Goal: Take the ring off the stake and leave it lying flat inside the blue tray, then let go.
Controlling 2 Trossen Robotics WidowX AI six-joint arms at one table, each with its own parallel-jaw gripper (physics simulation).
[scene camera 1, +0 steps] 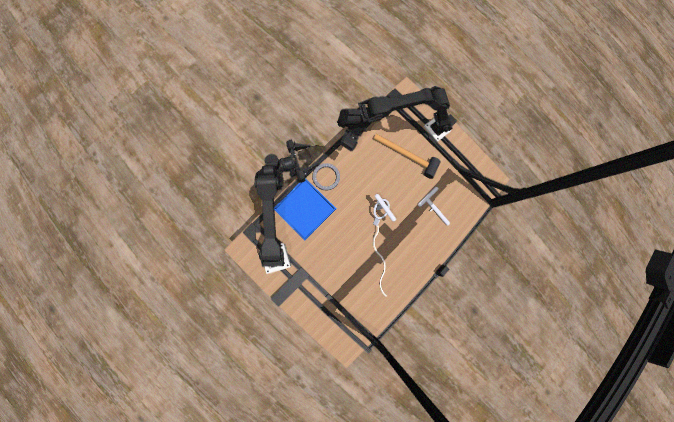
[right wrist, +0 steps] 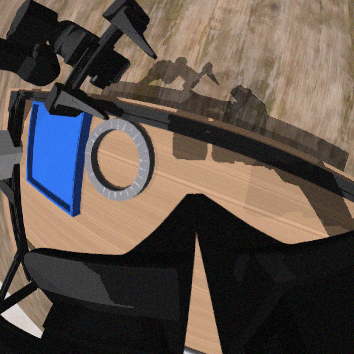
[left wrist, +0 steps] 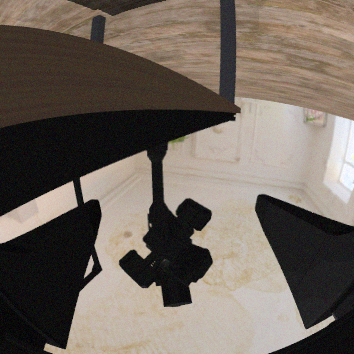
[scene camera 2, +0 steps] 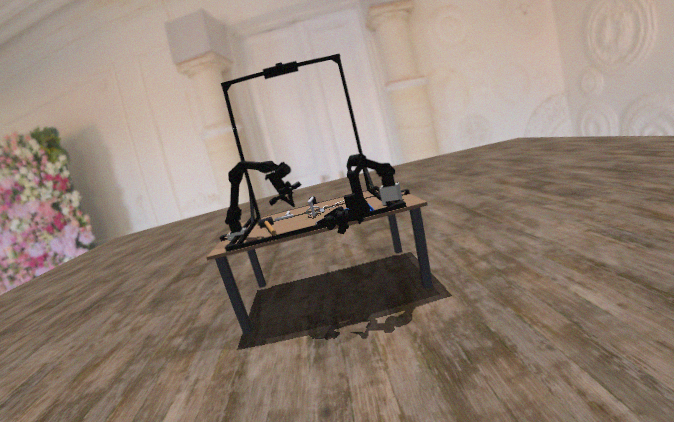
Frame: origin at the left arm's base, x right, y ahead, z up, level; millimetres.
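Where they show: left gripper, fingertip midpoint: [scene camera 1: 314, 155] [right wrist: 129, 87] [left wrist: 180, 205] [scene camera 2: 320, 219]; right gripper, fingertip midpoint: [right wrist: 193, 201] [left wrist: 166, 210] [scene camera 2: 294, 207]; left arm's base, origin of the base link: [scene camera 1: 274, 258] [scene camera 2: 389, 185]; right arm's base, origin of the base link: [scene camera 1: 438, 127] [scene camera 2: 236, 231].
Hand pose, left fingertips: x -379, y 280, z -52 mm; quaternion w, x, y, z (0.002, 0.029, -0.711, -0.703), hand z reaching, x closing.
Each offset is from my left fingertips to the top centre of the thing. "*": to the spot under its first point.
The grey ring [scene camera 1: 314, 177] [right wrist: 117, 194] lies flat on the wooden table, touching or nearly touching a corner of the blue tray @(dx +210, dy -105, dz -26 mm) [scene camera 1: 305, 208] [right wrist: 53, 154]. I see no stake inside it. The tray is empty. My left gripper [scene camera 1: 302, 161] [scene camera 2: 335, 223] [right wrist: 129, 87] is open and empty at the table's edge, beside the ring and the tray's corner. In the left wrist view its fingers [left wrist: 177, 204] point past the table's underside. My right gripper [scene camera 1: 349, 142] [scene camera 2: 287, 192] [right wrist: 193, 201] is shut on nothing and hangs above the table, a short way from the ring.
A wooden-handled hammer @(dx +93, dy +414, dz +1 mm) [scene camera 1: 406, 155] lies near the right arm's base. A white plug with a thin cable @(* dx +307, dy +205, dz +17 mm) [scene camera 1: 381, 209] and a white T-shaped piece @(dx +384, dy +485, dz -29 mm) [scene camera 1: 433, 205] lie mid-table. A black frame [scene camera 1: 461, 167] [scene camera 2: 239, 138] runs along the table's edges and stands over it.
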